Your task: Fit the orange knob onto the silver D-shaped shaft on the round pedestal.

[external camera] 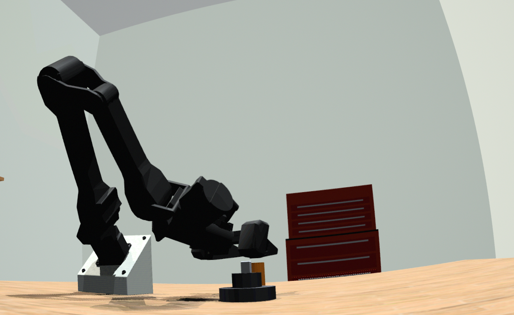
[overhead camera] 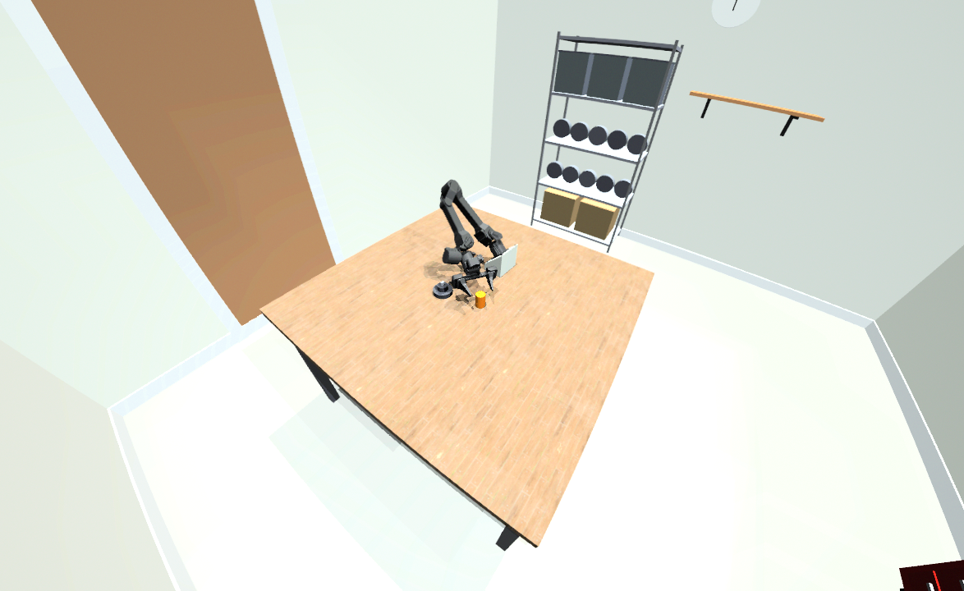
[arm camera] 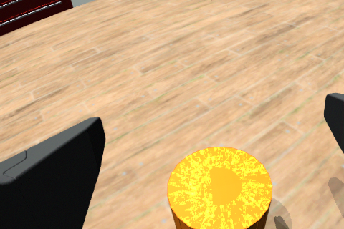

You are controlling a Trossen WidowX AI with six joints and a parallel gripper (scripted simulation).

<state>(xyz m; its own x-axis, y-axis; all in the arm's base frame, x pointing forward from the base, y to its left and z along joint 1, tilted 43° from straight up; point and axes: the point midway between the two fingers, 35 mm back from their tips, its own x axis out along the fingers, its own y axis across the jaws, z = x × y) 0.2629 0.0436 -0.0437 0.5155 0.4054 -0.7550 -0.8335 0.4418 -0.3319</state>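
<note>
The orange knob is 4 cm below my gripper tip, 1 cm to the right of it and 1 cm behind it. Round my gripper tip: dark round pedestal: 19 cm to the right, 5 cm below, 2 cm ahead.
</note>
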